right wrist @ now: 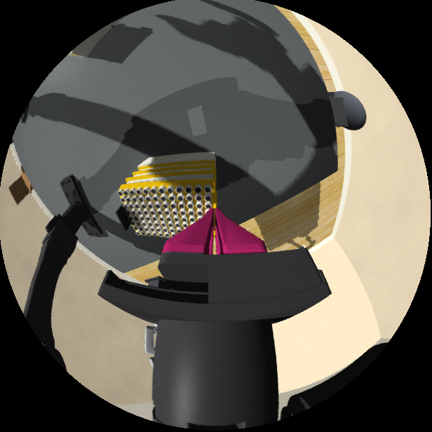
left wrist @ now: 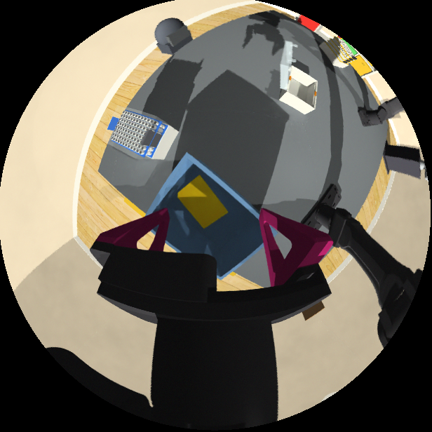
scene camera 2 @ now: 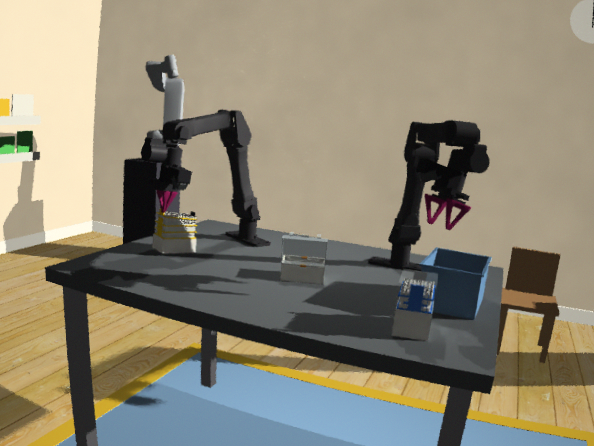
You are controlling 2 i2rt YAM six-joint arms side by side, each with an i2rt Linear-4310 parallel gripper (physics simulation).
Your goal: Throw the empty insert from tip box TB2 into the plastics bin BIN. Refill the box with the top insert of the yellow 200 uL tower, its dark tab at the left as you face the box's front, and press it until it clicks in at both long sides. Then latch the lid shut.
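Where they show: left gripper, fingertip midpoint: (scene camera 2: 438,226); right gripper, fingertip midpoint: (scene camera 2: 163,212); left arm's base at its link origin: (scene camera 2: 399,266); right arm's base at its link origin: (scene camera 2: 247,239).
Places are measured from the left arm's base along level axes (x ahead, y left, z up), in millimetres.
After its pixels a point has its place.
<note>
The open box TB2 (scene camera 2: 303,273) @(x 345, y -202, z 26 mm) (left wrist: 298,103) stands mid-table, its clear lid (scene camera 2: 305,247) @(x 381, y -188, z 111 mm) (left wrist: 286,67) raised; no insert shows inside. A yellow insert (left wrist: 202,201) lies in the blue bin BIN (scene camera 2: 454,296) @(x 383, y 221, z 52 mm) (left wrist: 226,187). The yellow tower (scene camera 2: 176,244) @(x 333, y -639, z 33 mm) (right wrist: 167,212) (left wrist: 342,56) is at the picture's left, filled with tips on top, with a dark tab (right wrist: 123,217) at one end. My right gripper (scene camera 2: 163,210) @(x 347, y -685, z 132 mm) (right wrist: 214,212) is shut, its tips together at the tower's top edge, opposite the tab. My left gripper (scene camera 2: 441,225) @(x 302, y 147, z 206 mm) (left wrist: 213,212) is open and empty, above the bin.
A blue-topped tip box (scene camera 2: 413,325) @(x 581, y 155, z 32 mm) (left wrist: 134,133) stands in front of the bin, near the table's right end in the scene view. The dark table (scene camera 2: 240,305) @(x 604, y -258, z 0 mm) holds both arm bases. A chair (scene camera 2: 530,297) stands beyond its right end.
</note>
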